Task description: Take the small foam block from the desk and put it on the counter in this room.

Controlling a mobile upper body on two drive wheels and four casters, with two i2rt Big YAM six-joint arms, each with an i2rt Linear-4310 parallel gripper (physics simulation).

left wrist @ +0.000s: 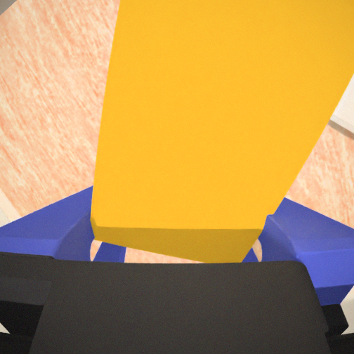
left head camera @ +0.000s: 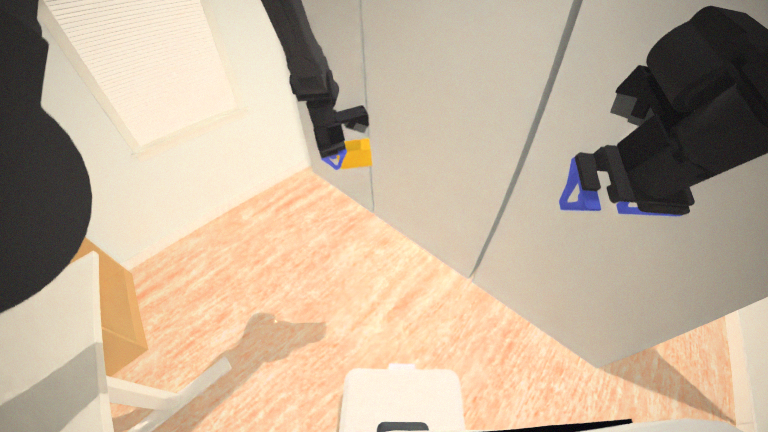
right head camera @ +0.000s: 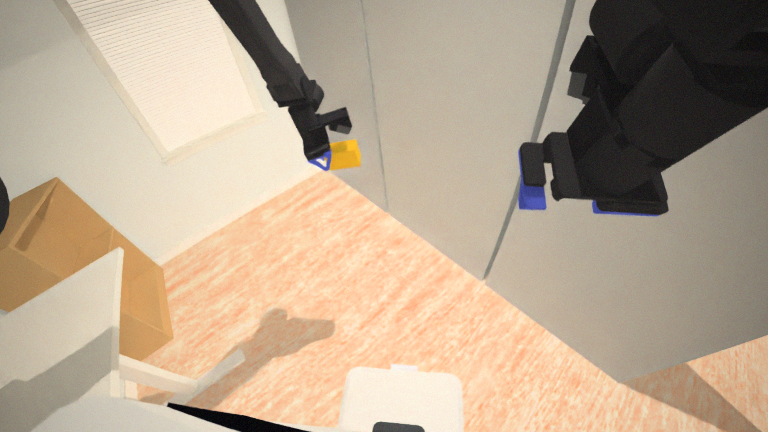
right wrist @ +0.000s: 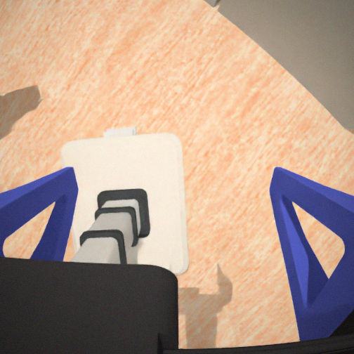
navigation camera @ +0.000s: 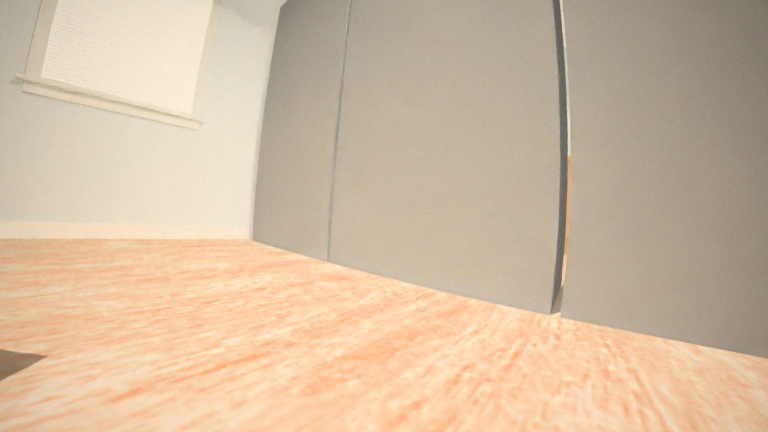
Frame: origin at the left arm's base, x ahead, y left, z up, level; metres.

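Where they show: left gripper, between the fingertips: (left head camera: 336, 163) (right head camera: 326, 165); right gripper, between the fingertips: (left head camera: 590, 207) (right head camera: 557, 206).
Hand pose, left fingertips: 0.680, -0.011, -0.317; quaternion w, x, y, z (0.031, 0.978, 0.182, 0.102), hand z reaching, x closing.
After its pixels a point has its place, as x, y, z.
The small foam block is yellow (left head camera: 358, 154) {0.662, -0.081, -0.276} (right head camera: 344, 154) {0.662, -0.081, -0.272} (left wrist: 210, 115). It is held in the air between the blue fingers of my left gripper (left head camera: 340, 159) {0.680, -0.011, -0.317} (right head camera: 324, 160) {0.680, -0.011, -0.317} (left wrist: 179, 222), which is shut on it. The floor shows far below the block in the left wrist view. My right gripper (left head camera: 608, 206) (right head camera: 570, 206) {0.326, -0.457, -0.147} (right wrist: 173, 177) is open with no object between its fingers, off to the right of the block in both head views. Neither the desk nor the counter can be made out for certain.
Tall grey panels (left head camera: 456, 118) {1.150, -0.458, -0.380} (right head camera: 456, 118) {1.161, -0.445, -0.399} (navigation camera: 445, 150) {1.165, -0.441, -0.944} stand ahead, with a narrow gap between two of them. A wall with a blind-covered window (left head camera: 145, 64) {1.597, 1.408, -0.090} (navigation camera: 128, 53) {1.643, 1.365, -0.274} is at the left. An open brown box (right head camera: 64, 231) {0.651, 2.140, -0.678} and white furniture (left head camera: 48, 333) (right head camera: 59, 343) stand at the lower left.
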